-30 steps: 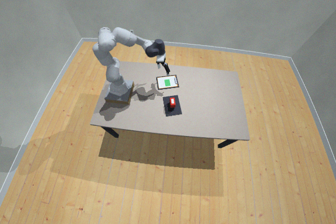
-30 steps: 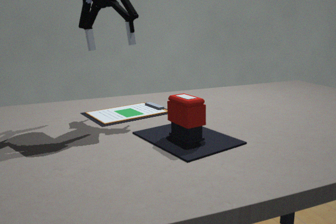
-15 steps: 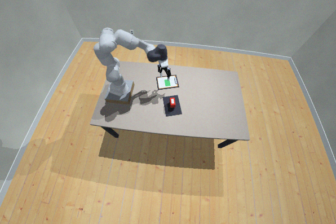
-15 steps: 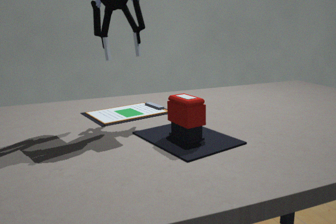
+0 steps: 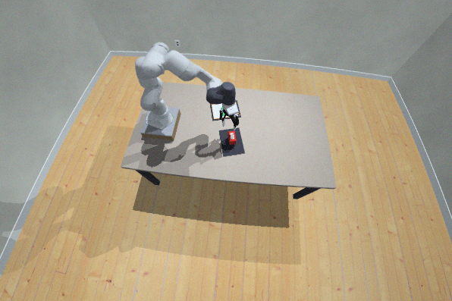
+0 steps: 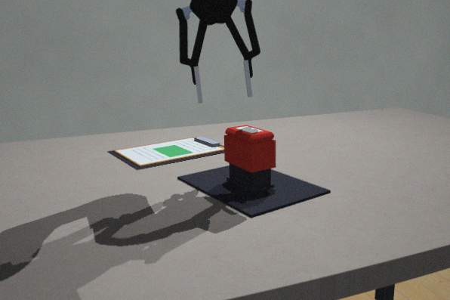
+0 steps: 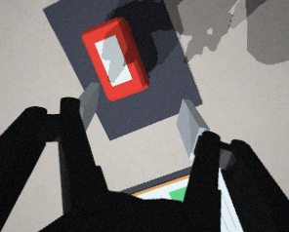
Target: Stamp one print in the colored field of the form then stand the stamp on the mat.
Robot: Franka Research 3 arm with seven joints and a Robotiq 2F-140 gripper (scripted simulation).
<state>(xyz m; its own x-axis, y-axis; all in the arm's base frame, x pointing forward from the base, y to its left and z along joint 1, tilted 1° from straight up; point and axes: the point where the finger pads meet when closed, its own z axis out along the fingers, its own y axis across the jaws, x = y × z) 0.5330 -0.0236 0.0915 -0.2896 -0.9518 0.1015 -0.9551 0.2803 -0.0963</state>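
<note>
The stamp lies 13 cm below my hand, 4 cm to the right of it and 3 cm ahead of it. Also, from my hand: form (25 cm to the left, 17 cm below, 5 cm behind); then dark mat (18 cm below, 4 cm to the right, 3 cm ahead).
</note>
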